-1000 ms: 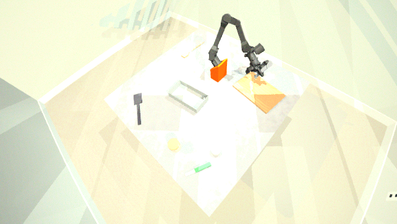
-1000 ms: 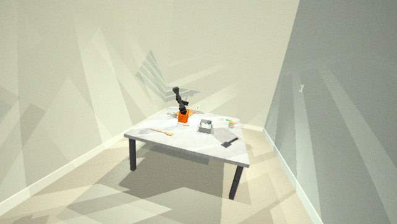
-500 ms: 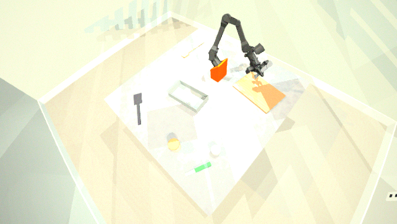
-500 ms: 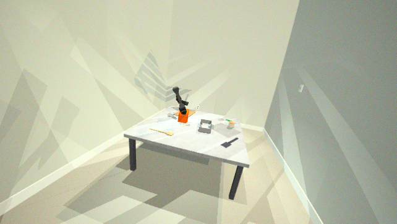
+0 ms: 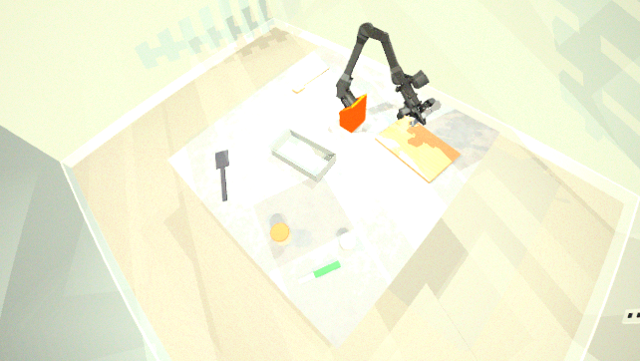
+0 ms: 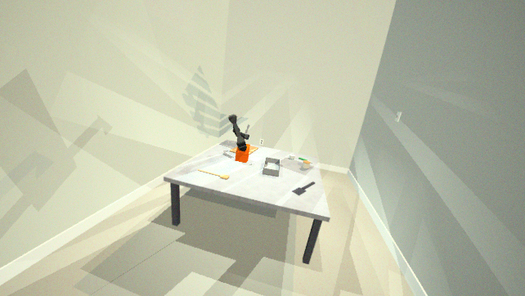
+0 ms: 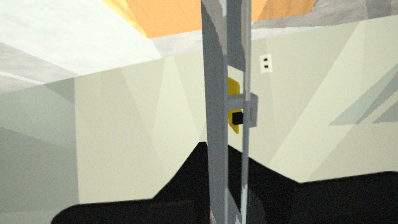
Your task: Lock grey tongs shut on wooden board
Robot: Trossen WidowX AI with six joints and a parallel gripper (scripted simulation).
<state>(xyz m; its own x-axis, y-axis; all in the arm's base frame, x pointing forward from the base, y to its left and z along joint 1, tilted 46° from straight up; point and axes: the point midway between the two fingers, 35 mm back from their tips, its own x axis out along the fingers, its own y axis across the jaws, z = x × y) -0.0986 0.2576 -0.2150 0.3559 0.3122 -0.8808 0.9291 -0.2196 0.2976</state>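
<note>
The yellow mark lies 5 cm to the right of my gripper tip, 2 cm below it and 2 cm behind it. Also, from my gripper tip: wooden board 16 cm below; roasting tin 42 cm ahead, 40 cm to the right, 14 cm below; dark spatula 76 cm ahead, 67 cm to the right, 17 cm below.
</note>
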